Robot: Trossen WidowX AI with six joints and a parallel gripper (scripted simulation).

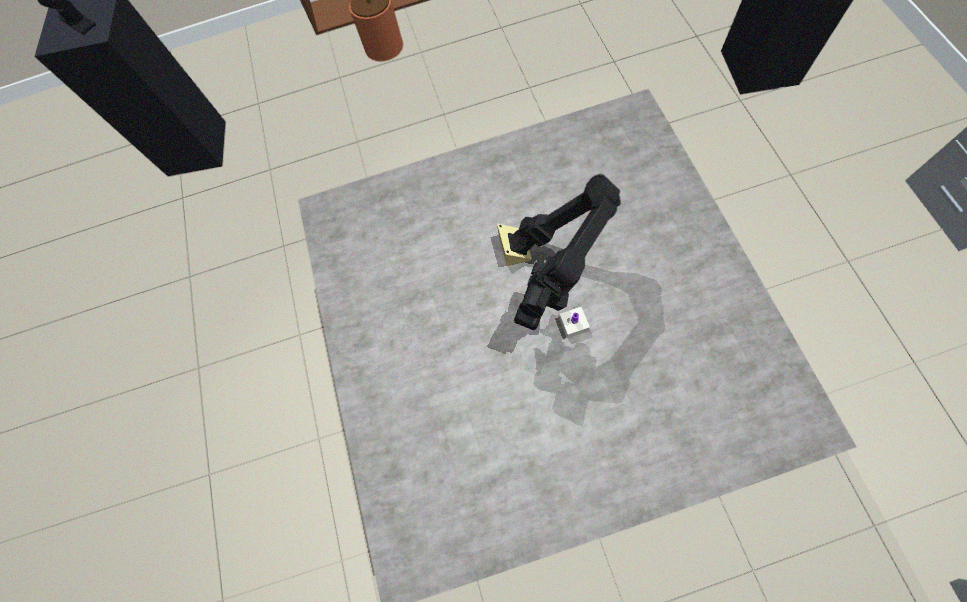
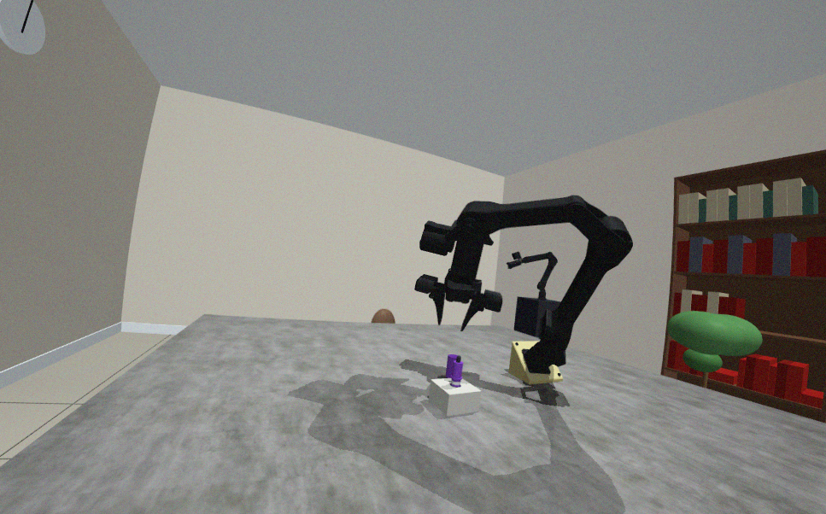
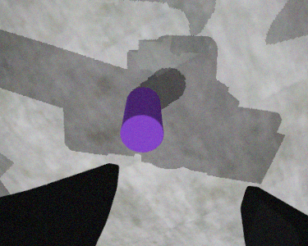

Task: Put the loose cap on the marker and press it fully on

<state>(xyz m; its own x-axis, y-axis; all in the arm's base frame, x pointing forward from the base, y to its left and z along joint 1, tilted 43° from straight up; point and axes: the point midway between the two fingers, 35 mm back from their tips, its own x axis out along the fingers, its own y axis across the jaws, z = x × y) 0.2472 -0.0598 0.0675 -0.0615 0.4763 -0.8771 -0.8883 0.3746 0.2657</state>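
Now: the purple cap 90 mm below my gripper tip, 20 mm behind it and 10 mm to the right of it. From my gripper tip the other things lie so: purple marker (130 mm to the left, 50 mm below, 30 mm ahead); then white holder block (130 mm to the left, 100 mm below, 30 mm ahead).
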